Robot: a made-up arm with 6 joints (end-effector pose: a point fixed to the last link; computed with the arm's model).
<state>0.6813 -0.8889 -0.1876 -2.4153 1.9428 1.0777</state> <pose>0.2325 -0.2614 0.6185 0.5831 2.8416 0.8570</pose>
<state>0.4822 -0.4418 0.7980 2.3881 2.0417 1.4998</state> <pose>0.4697 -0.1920 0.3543 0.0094 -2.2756 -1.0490</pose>
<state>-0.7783 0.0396 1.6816 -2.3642 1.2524 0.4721</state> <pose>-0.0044 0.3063 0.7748 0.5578 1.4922 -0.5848</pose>
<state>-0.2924 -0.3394 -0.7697 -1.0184 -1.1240 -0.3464</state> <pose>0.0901 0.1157 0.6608 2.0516 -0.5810 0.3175</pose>
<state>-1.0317 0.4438 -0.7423 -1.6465 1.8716 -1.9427</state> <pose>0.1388 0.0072 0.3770 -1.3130 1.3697 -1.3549</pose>
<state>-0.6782 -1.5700 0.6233 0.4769 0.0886 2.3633</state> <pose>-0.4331 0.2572 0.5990 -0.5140 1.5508 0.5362</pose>
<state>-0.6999 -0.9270 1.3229 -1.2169 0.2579 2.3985</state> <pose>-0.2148 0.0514 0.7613 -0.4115 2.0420 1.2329</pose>
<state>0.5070 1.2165 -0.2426 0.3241 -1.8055 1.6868</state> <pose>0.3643 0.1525 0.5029 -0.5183 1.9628 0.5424</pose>
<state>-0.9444 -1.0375 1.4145 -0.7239 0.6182 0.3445</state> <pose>-0.4210 0.2940 0.4694 0.4695 0.1949 0.3274</pose>
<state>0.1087 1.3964 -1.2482 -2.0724 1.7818 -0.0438</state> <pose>-0.2120 -0.2193 0.5354 -2.3135 -0.7366 0.8566</pose>
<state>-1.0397 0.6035 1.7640 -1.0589 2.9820 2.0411</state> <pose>-0.1190 0.4541 0.2814 1.0970 0.4329 -1.7611</pose>
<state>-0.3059 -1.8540 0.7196 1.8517 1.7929 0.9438</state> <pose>0.1989 0.5756 0.3056 1.2335 -1.1325 -0.9337</pose>
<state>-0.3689 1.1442 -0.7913 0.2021 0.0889 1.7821</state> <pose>0.4813 0.2827 0.3608 1.0322 2.3573 -1.0673</pose>
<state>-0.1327 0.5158 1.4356 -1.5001 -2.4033 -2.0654</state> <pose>-0.1181 0.4641 0.3500 2.2619 -0.7082 1.3993</pose>
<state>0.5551 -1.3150 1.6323 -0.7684 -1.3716 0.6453</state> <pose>-0.0479 0.1669 0.2162 -1.9291 -1.3087 0.9095</pose>
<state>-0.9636 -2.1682 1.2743 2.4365 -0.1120 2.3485</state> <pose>0.3023 0.4091 0.2757 0.2114 1.1035 -1.5814</pose>
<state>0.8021 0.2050 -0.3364 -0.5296 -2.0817 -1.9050</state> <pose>-0.1082 0.4288 0.6918 -1.5756 1.9747 -1.3474</pose>
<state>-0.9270 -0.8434 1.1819 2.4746 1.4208 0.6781</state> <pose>0.3649 -0.1698 0.0856 -0.9115 -1.9566 -0.7290</pose>
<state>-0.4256 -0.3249 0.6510 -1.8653 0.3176 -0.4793</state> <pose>-0.0600 0.1756 0.7140 1.3773 0.1173 -0.2462</pose>
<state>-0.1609 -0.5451 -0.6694 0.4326 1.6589 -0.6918</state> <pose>-0.1458 0.4686 0.4759 -0.3131 -0.1648 -1.0648</pose>
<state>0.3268 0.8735 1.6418 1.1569 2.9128 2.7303</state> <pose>0.0556 -0.2419 0.0234 0.0399 -0.6698 -0.4403</pose>
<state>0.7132 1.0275 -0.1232 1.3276 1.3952 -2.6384</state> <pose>0.3356 0.1119 0.2500 2.6987 0.8223 -0.9915</pose>
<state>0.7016 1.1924 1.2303 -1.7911 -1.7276 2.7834</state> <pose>0.0595 0.3208 0.7107 -1.2028 1.8670 -0.1277</pose>
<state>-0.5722 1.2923 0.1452 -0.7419 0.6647 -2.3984</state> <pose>0.3175 0.0704 0.1802 -1.8196 -1.2660 -0.0141</pose>
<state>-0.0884 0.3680 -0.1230 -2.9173 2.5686 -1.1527</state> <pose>-0.0138 -0.1240 0.4618 0.6028 2.0446 -0.9242</pose>
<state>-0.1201 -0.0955 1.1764 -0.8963 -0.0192 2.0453</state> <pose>-0.2226 0.4276 0.5099 -0.4349 1.6710 0.1147</pose>
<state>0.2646 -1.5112 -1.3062 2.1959 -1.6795 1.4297</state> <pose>-0.3307 0.1050 0.2850 -2.8149 -0.1564 0.5883</pose>
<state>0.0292 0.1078 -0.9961 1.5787 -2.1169 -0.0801</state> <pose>0.0202 0.2942 0.2203 0.0943 0.9305 2.1356</pose>
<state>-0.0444 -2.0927 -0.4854 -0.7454 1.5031 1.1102</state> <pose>-0.0502 -0.3630 0.7356 0.1366 2.0679 1.2372</pose>
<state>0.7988 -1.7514 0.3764 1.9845 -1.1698 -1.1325</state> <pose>0.2989 0.2842 0.4974 -2.1571 -1.8599 0.9466</pose>
